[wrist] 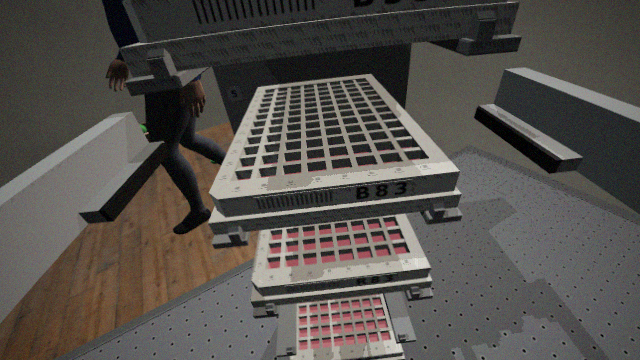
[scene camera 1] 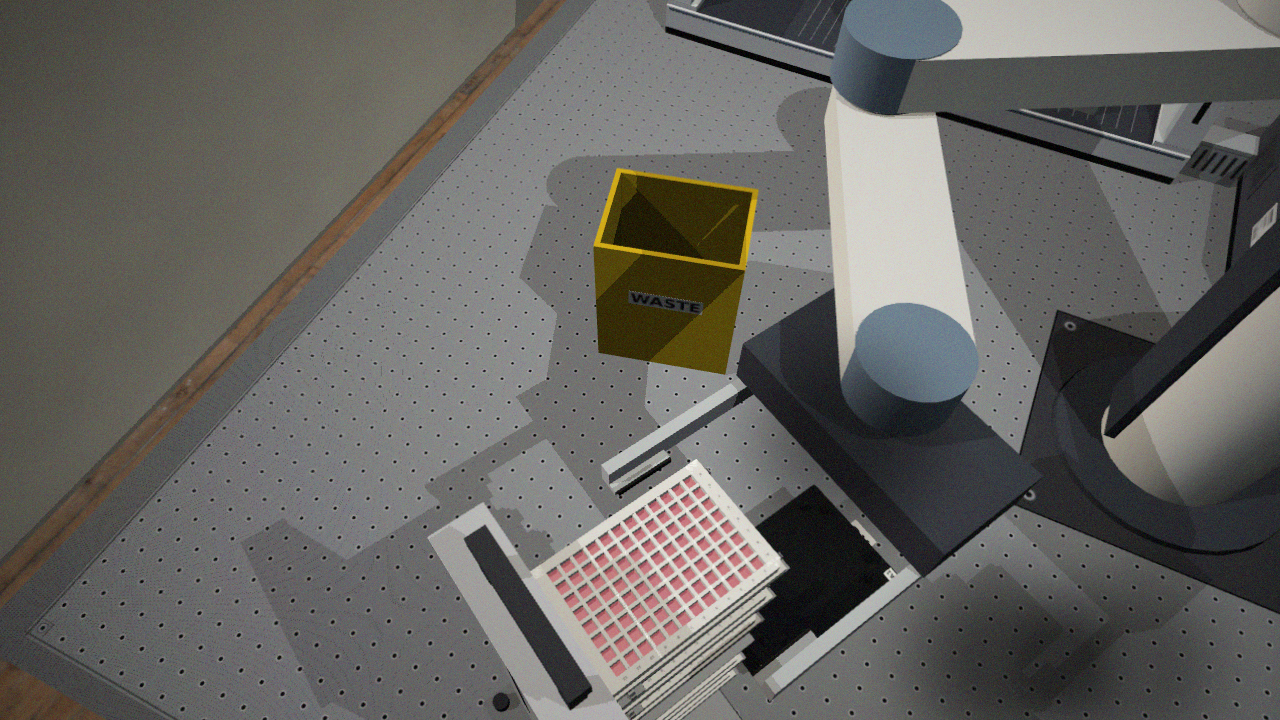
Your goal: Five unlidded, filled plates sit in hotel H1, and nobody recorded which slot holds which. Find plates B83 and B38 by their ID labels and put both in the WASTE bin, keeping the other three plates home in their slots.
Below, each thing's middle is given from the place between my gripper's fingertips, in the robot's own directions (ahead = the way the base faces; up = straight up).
The plate B83 (scene camera 1: 726,626) is 1 cm ahead of my hand, 2 cm to the left of it and 2 cm below it. Also, from my hand: hotel H1 (wrist: 389,65): 5 cm ahead, 9 cm to the left, 13 cm below.
